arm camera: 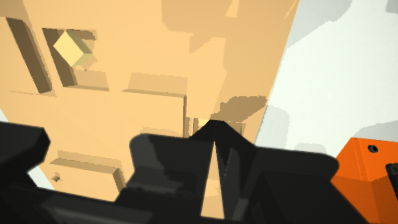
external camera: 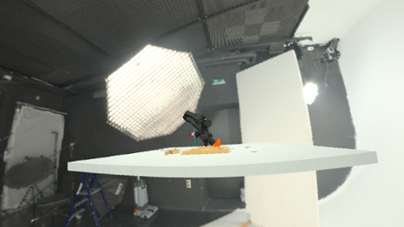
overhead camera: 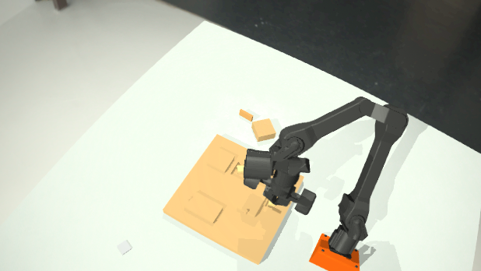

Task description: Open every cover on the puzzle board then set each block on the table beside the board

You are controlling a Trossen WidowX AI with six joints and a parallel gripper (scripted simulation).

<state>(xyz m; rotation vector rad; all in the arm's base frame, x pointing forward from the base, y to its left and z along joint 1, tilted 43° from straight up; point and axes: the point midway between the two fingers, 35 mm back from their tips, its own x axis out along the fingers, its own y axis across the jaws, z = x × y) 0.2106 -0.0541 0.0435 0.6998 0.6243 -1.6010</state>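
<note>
My gripper tip is now 100 mm short of the tan puzzle board and 30 mm to the right of it. The rest, counted from my gripper tip: orange block 260 mm to the right, 10 mm below, 10 mm behind; tan bar 260 mm to the right, 190 mm ahead, 10 mm below; tan box 230 mm to the right, 120 mm ahead, 10 mm below.
</note>
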